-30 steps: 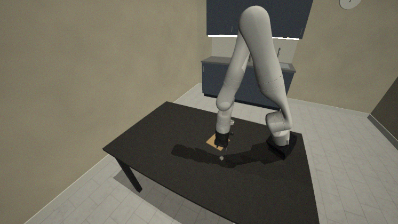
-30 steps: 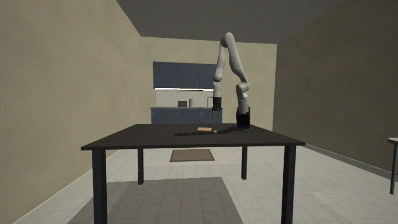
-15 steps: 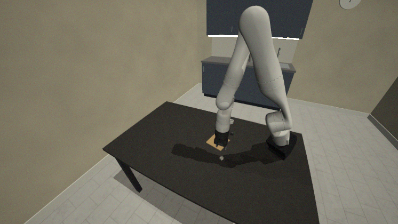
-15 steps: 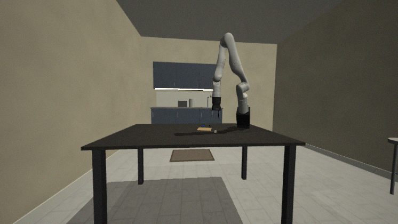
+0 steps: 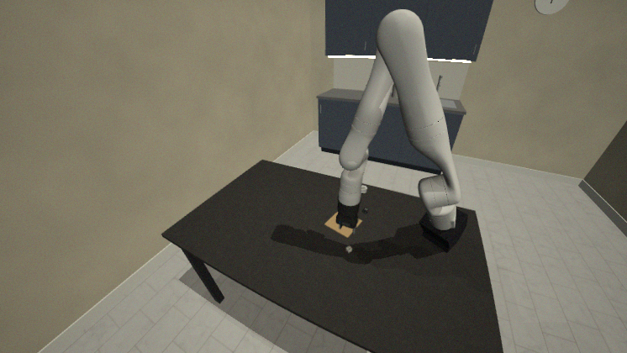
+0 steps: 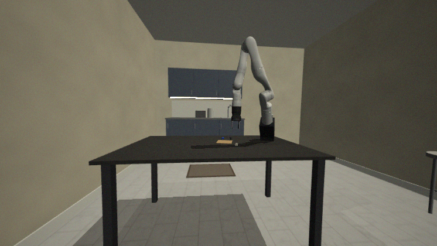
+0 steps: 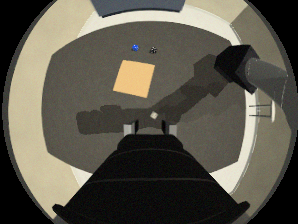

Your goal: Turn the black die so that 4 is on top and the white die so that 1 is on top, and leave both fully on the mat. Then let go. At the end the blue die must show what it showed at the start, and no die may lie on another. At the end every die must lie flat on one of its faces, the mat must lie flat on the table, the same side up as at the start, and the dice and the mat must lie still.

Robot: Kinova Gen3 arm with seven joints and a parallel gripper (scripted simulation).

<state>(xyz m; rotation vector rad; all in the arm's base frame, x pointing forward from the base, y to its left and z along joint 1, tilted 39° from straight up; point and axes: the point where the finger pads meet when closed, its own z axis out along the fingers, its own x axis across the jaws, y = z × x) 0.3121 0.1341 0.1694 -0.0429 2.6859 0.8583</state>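
Now: the black die 3 cm ahead of my hand, 29 cm to the right of it and 15 cm below it. The rest, counted from my hand: white die: 1 cm behind, 2 cm to the right, 15 cm below; then tan mat: 9 cm ahead, 15 cm to the right, 16 cm below; then blue die: 11 cm ahead, 30 cm to the right, 15 cm below.
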